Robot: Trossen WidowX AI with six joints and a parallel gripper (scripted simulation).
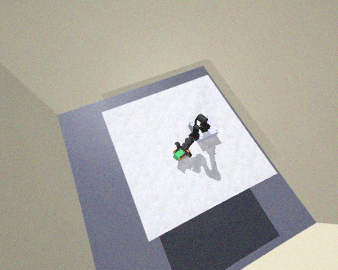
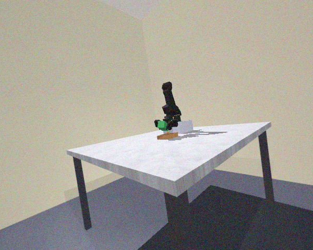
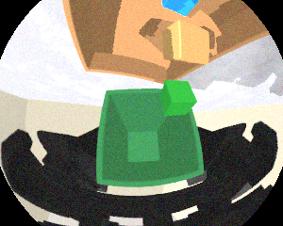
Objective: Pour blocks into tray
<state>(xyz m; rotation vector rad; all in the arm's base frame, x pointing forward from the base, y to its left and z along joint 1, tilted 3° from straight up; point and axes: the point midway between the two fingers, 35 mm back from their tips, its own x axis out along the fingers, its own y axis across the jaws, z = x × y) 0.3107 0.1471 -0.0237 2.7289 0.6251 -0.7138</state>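
My gripper tip is 90 mm past the blue block, 30 mm to the left of it and 70 mm above it. Round my gripper tip: green square cup 10 mm to the left, 30 mm above.
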